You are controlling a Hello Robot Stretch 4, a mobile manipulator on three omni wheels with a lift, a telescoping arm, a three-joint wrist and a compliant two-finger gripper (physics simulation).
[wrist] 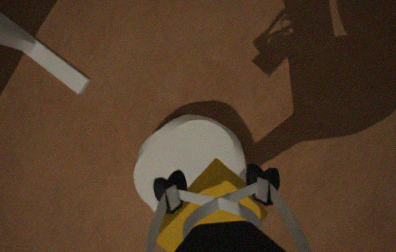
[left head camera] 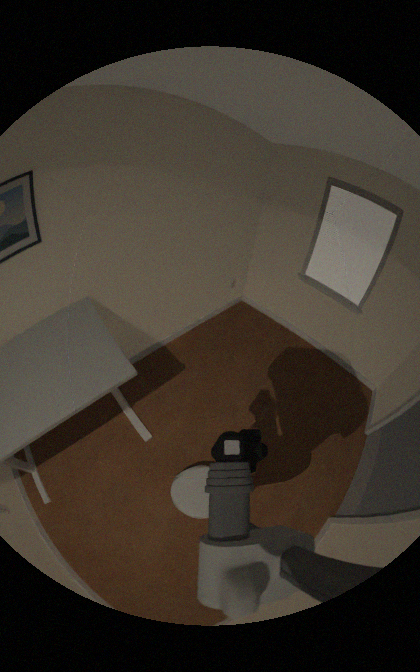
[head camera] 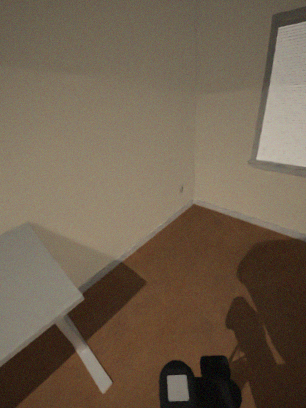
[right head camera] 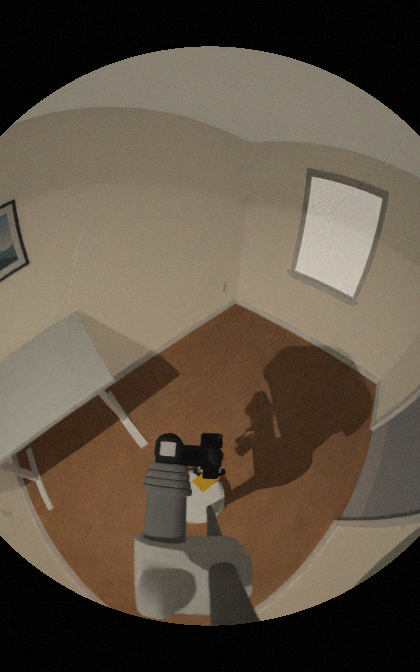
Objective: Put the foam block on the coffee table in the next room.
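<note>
The foam block [right head camera: 204, 482] [wrist: 216, 172] is yellow and sits turned cornerwise between the fingers. My gripper [right head camera: 210, 474] [wrist: 215, 179] is shut on it, with one dark fingertip at either side, well above the floor. The fingers and part of the strap linkage cover some of the block in the wrist view. The block does not show in the left head camera view. A pale grey table [head camera: 30, 290] [left head camera: 60, 370] [right head camera: 50, 380] with light legs stands at the left along the wall, apart from the gripper. I cannot tell whether it is the coffee table.
A white round disc [left head camera: 192, 492] [right head camera: 202, 502] [wrist: 185, 150] lies low beneath the gripper. Brown floor [head camera: 190, 260] runs to a wall corner ahead. A window [head camera: 290, 95] [left head camera: 355, 245] [right head camera: 337, 237] is at the right. A grey door panel [left head camera: 395, 465] [right head camera: 395, 465] shows at the far right.
</note>
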